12 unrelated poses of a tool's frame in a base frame.
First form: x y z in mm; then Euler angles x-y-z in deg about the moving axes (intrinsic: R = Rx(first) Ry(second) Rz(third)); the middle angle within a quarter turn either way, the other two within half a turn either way.
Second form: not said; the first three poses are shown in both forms.
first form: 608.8 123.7 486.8 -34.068 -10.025 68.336
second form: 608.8 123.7 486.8 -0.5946 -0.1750 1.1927
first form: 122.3 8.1 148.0 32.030 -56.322 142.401
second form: 122.3 8.1 148.0 0.5590 -0.9830 2.4854
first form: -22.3 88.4 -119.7 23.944 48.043 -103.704
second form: -22.3 88.4 -119.7 0.4179 0.8385 -1.8100
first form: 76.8 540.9 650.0 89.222 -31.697 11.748
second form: 76.8 540.9 650.0 1.5572 -0.5532 0.2050
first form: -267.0 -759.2 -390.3 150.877 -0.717 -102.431
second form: -267.0 -759.2 -390.3 2.6333 -0.0125 -1.7878
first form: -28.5 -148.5 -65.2 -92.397 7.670 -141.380
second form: -28.5 -148.5 -65.2 -1.6126 0.1339 -2.4675
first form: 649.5 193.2 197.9 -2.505 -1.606 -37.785
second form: 649.5 193.2 197.9 -0.0437 -0.0280 -0.6595
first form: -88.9 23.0 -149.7 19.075 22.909 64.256
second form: -88.9 23.0 -149.7 0.3329 0.3998 1.1215
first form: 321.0 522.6 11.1 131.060 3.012 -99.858
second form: 321.0 522.6 11.1 2.2874 0.0526 -1.7429
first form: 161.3 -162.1 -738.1 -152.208 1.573 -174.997
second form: 161.3 -162.1 -738.1 -2.6565 0.0275 -3.0543
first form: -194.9 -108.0 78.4 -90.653 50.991 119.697
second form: -194.9 -108.0 78.4 -1.5822 0.8900 2.0891
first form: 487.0 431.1 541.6 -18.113 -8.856 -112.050
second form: 487.0 431.1 541.6 -0.3161 -0.1546 -1.9556
